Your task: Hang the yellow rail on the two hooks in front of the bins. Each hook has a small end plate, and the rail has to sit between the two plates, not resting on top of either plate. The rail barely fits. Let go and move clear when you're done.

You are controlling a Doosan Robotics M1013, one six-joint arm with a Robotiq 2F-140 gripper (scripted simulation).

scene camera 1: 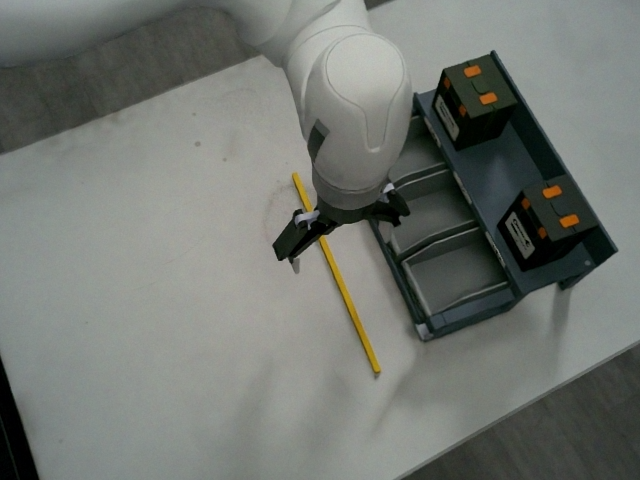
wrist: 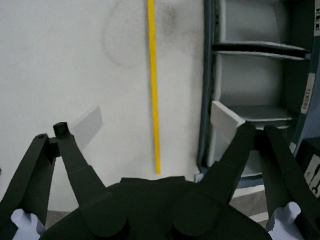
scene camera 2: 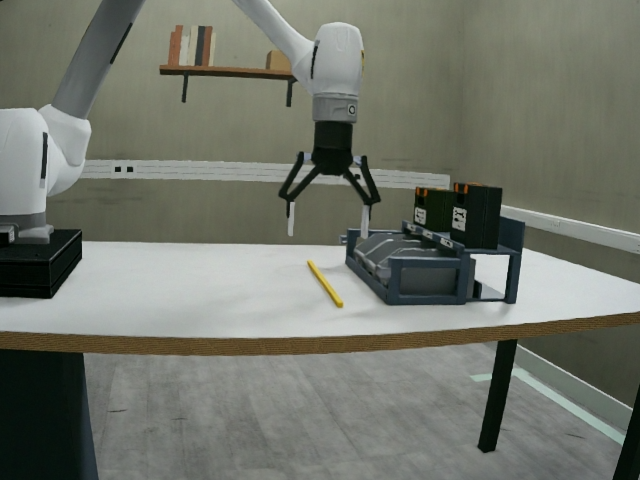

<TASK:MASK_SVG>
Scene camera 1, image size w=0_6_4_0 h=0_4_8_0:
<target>my gripper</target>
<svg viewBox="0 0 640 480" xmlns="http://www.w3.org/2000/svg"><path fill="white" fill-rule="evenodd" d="M411 212L404 198L395 190L390 179L387 179L385 190L379 197L384 199L385 202L376 200L370 205L355 210L335 208L322 200L317 194L317 205L314 211L304 213L302 209L295 210L292 220L272 246L278 261L288 258L294 273L299 274L299 255L322 235L329 235L337 227L341 227L344 224L352 224L363 219L371 220L373 218L380 220L378 229L386 243L390 241L394 227L401 225L398 217L401 215L403 217L409 216Z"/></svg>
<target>yellow rail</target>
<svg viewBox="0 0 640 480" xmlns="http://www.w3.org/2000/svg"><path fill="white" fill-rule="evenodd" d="M322 235L318 240L374 373L378 373L381 371L381 368L326 239ZM292 173L292 178L307 213L312 212L312 206L298 173Z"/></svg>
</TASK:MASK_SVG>
